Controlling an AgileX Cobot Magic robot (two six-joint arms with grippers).
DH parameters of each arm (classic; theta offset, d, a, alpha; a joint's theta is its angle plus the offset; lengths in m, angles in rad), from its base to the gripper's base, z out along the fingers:
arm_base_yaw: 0 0.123 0 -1.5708
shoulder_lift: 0.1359 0 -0.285 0
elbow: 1.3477 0 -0.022 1.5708
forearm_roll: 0 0.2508 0 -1.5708
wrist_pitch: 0 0 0.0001 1.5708
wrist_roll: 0 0.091 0 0
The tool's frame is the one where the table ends.
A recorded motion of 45 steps. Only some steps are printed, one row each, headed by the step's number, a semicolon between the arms.
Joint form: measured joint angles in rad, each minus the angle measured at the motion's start. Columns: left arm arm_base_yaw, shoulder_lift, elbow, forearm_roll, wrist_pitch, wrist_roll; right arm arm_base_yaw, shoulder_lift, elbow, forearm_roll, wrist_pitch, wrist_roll.
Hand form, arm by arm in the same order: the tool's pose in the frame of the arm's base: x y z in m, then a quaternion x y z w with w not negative. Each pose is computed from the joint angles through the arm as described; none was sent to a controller.
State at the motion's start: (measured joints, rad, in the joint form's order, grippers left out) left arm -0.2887 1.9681 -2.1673 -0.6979 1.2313 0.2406; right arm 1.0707 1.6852 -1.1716 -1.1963 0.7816 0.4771
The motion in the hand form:
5: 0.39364 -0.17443 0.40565 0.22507 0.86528 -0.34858 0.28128; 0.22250 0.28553 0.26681 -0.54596 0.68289 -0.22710 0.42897
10: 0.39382 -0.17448 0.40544 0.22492 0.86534 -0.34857 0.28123; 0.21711 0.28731 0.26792 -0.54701 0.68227 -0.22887 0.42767
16: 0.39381 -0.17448 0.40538 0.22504 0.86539 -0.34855 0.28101; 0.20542 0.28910 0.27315 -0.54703 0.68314 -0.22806 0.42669
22: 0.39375 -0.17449 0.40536 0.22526 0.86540 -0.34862 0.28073; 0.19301 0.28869 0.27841 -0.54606 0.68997 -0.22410 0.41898
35: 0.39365 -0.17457 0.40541 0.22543 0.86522 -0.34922 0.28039; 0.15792 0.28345 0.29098 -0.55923 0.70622 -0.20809 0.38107
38: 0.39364 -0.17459 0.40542 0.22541 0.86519 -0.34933 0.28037; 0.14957 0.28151 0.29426 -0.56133 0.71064 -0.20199 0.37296
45: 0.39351 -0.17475 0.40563 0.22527 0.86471 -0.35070 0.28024; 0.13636 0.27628 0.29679 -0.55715 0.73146 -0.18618 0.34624
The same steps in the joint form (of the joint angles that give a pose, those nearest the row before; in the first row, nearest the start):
5: 0.0000 0.0005 0.0001 0.0000 -0.0010 0.0005; 0.0046 0.0015 0.0001 0.0000 0.0041 0.0012
10: 0.0000 0.0011 0.0000 0.0000 -0.0014 0.0005; 0.0232 -0.0023 0.0002 0.0063 0.0238 -0.0001
16: 0.0000 0.0011 0.0000 0.0000 -0.0009 0.0006; 0.0597 -0.0201 0.0001 0.0284 0.0614 -0.0066
22: 0.0000 0.0011 0.0000 -0.0002 -0.0003 0.0009; 0.0948 -0.0426 0.0002 0.0742 0.1042 -0.0243
35: 0.0000 0.0011 0.0000 -0.0016 0.0004 0.0011; 0.1875 -0.1087 0.0001 0.2297 0.2194 -0.1117
38: 0.0000 0.0011 0.0000 -0.0018 0.0004 0.0011; 0.2093 -0.1258 0.0001 0.2637 0.2455 -0.1244
45: 0.0000 0.0010 0.0000 -0.0047 0.0004 0.0011; 0.2380 -0.1515 0.0001 0.3505 0.2986 -0.1353

